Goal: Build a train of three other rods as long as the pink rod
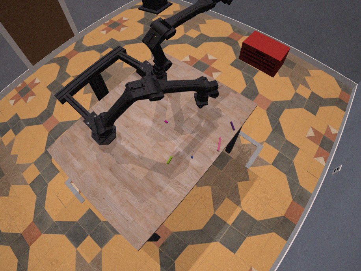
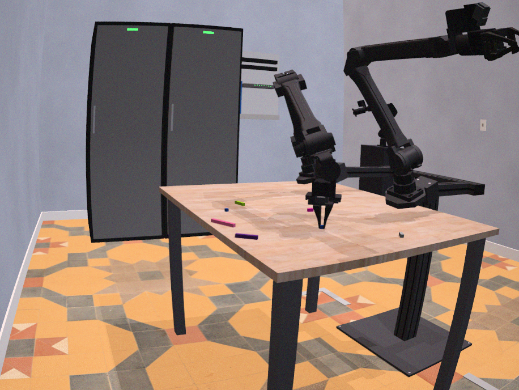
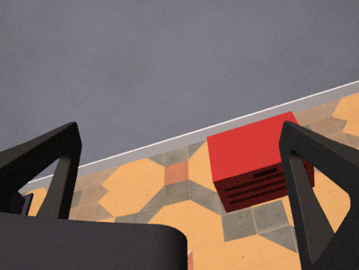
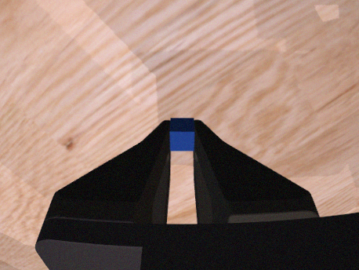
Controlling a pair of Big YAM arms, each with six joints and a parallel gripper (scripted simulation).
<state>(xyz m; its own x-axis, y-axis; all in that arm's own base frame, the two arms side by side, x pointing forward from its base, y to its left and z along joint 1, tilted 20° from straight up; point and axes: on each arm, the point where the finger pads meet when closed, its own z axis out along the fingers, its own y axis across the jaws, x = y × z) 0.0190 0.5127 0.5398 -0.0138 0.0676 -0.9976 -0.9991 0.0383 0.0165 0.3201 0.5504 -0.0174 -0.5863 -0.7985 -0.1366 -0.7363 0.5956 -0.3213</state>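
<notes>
Right now my right hand is 15 cm past the grey rod, 19 cm to the right of it and 1 cm above it. Also, from my right hand: lime rod (5 cm ahead, 42 cm to the right, 1 cm below).
</notes>
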